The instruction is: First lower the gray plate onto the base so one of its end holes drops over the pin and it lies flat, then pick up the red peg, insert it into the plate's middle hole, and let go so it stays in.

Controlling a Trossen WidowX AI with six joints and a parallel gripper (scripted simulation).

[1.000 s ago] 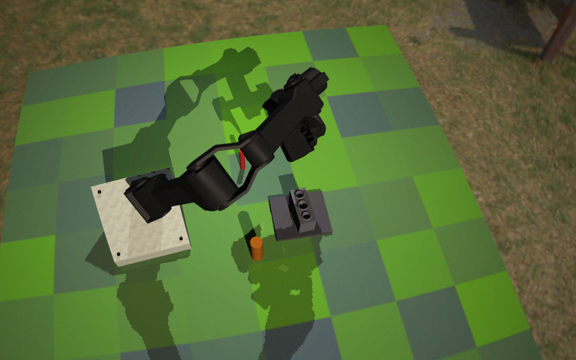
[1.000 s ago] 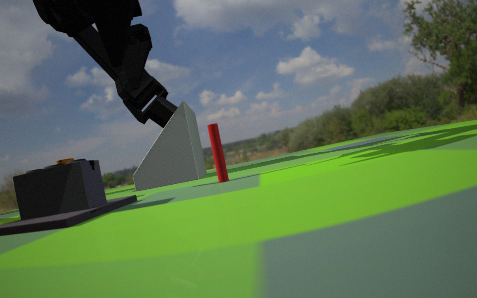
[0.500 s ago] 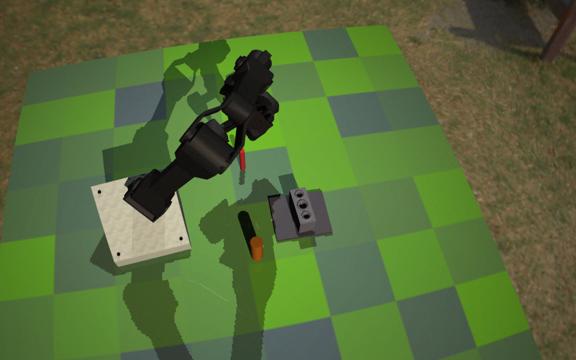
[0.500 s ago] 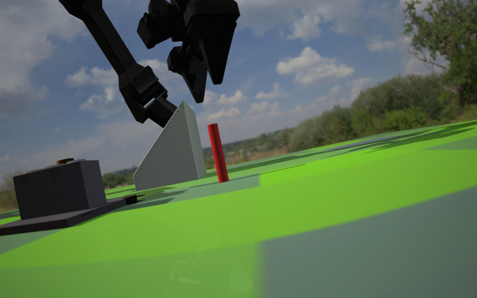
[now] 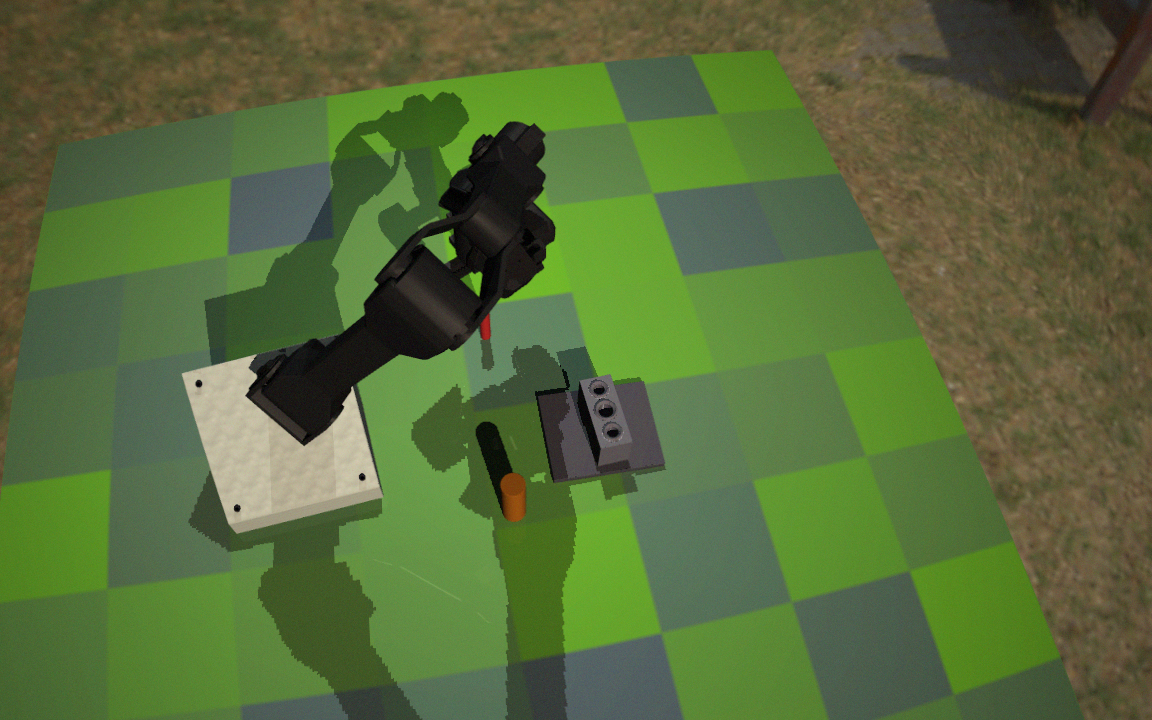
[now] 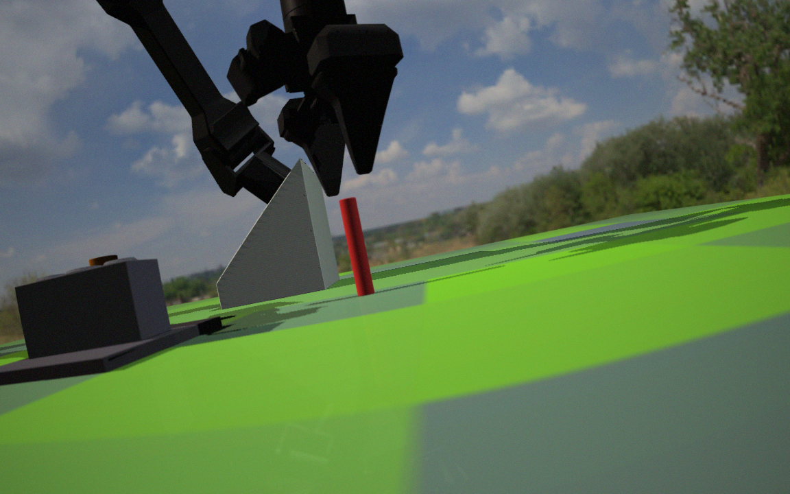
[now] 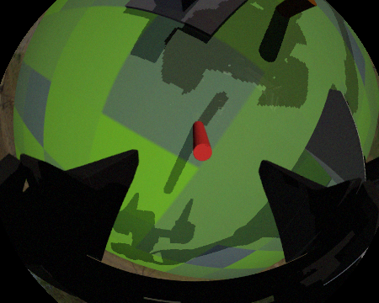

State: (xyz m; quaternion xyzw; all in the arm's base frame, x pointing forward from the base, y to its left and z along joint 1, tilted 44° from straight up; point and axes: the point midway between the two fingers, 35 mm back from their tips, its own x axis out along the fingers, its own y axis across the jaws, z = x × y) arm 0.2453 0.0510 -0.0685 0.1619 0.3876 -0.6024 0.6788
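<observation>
The red peg lies 50 mm below my gripper tip. The rest, counted from my gripper tip: gray plate 100 mm ahead, 190 mm to the right, 40 mm below; then orange cylinder 40 mm behind, 250 mm to the right, 50 mm below.
</observation>
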